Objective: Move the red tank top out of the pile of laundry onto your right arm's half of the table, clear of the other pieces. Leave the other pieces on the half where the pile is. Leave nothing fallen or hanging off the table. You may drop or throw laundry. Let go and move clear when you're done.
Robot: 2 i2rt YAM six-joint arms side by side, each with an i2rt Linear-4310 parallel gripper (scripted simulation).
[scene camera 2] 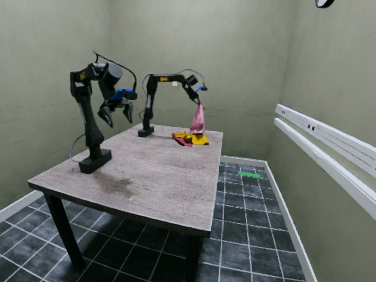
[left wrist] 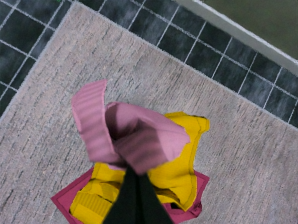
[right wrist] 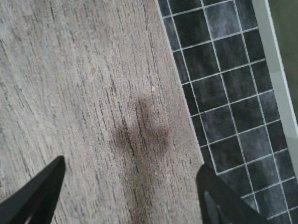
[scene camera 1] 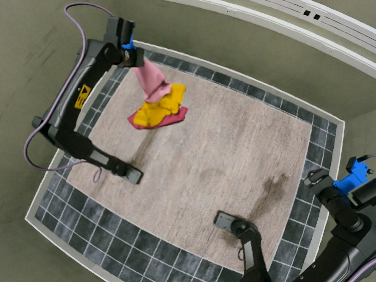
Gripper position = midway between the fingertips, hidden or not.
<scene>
I see my left gripper (left wrist: 134,163), my right gripper (scene camera 1: 318,180), a yellow piece (scene camera 1: 151,114) and a pink piece (scene camera 1: 151,79).
The pink piece shows as well in the left wrist view (left wrist: 143,139). My right gripper also shows in scene camera 2 (scene camera 2: 122,125) and in the right wrist view (right wrist: 135,166).
</scene>
